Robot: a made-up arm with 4 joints.
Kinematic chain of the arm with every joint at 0, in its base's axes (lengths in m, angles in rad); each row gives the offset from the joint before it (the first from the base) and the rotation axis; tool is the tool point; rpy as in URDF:
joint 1: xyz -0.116 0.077 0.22 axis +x
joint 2: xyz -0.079 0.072 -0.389 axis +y
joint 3: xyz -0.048 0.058 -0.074 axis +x
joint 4: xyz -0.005 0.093 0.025 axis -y
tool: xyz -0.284 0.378 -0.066 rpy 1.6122 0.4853 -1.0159
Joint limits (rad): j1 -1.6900..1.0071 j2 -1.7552..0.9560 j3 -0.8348..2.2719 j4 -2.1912..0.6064
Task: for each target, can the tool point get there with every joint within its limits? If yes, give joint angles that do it. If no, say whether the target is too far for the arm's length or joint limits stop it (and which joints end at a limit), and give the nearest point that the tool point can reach.
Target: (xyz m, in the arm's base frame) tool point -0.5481 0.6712 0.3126
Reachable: yes | joints 0.6589 -0.6445 0.2365 -1.1760
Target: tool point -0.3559 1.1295 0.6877
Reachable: no: too far | nearest point -0.3178 0.9312 0.4850 | short by 0.286 m
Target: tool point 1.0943 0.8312 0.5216
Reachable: no: too far | nearest point 0.3793 0.7097 0.2199 | short by 0.786 m
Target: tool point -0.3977 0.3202 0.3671
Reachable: yes | joints 0.2604 0.2934 1.0278 -0.5508
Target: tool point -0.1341 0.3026 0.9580
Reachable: no: joint limits stop it (at a limit: joint 1, joint 2) | nearest point -0.1787 0.3713 0.6638 | short by 0.305 m
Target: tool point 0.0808 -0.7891 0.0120
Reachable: no: joint limits stop it (at a limit: joint 1, joint 4) | nearest point 0.1167 -0.8501 -0.0086 | short by 0.074 m
